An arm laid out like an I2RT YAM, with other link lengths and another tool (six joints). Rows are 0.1 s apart.
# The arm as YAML. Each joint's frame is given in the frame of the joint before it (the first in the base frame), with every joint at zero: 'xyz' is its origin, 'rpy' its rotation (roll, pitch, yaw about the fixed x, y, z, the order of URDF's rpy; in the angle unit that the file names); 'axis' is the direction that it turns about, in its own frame. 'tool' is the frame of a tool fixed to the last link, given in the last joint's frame.
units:
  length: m
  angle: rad
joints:
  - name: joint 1
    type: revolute
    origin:
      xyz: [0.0, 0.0, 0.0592]
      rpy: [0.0, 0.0, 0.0]
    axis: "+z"
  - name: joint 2
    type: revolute
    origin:
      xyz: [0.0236, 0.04, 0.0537]
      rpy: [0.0, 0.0, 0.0]
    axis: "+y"
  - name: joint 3
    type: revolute
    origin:
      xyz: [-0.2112, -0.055, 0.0]
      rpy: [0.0, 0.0, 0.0]
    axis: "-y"
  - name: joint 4
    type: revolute
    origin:
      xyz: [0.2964, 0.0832, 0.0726]
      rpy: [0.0, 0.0, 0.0]
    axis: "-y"
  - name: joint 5
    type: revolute
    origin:
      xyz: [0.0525, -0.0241, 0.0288]
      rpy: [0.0, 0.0, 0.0]
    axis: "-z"
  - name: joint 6
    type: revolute
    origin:
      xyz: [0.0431, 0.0, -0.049]
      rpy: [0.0, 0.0, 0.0]
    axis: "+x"
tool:
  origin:
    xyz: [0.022, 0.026, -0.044]
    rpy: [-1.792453, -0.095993, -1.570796]
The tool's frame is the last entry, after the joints.
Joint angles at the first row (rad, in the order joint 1, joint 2, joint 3, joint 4, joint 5, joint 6):
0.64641 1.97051 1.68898 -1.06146 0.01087 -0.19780
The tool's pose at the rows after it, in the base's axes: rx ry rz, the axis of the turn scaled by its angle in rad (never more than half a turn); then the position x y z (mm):
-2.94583 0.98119 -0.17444 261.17 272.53 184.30
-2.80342 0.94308 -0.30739 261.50 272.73 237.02
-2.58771 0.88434 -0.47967 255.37 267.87 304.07
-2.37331 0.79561 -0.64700 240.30 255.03 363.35
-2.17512 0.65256 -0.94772 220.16 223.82 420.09
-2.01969 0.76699 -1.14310 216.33 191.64 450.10
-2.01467 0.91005 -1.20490 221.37 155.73 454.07
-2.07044 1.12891 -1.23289 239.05 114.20 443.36
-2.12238 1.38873 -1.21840 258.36 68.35 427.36
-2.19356 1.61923 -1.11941 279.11 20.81 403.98
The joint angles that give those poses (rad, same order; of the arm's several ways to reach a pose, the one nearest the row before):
0.64641 1.92970 1.71073 -1.04925 0.01087 -0.19779
0.64642 1.84652 1.79388 -1.04963 0.01126 -0.19817
0.64603 1.73628 1.88888 -1.01339 0.01164 -0.19856
0.64604 1.60810 1.93387 -0.94167 0.01164 -0.22297
0.63837 1.44139 1.93423 -0.83904 0.06273 -0.36565
0.58270 1.35024 1.93429 -0.78528 0.16461 -0.38358
0.46253 1.31170 1.93425 -0.84285 0.17109 -0.38281
0.29089 1.32088 1.93429 -0.93251 0.16690 -0.38319
0.10319 1.35711 1.93391 -1.01912 0.15851 -0.38357
-0.08067 1.42997 1.93391 -1.09771 0.11312 -0.40570

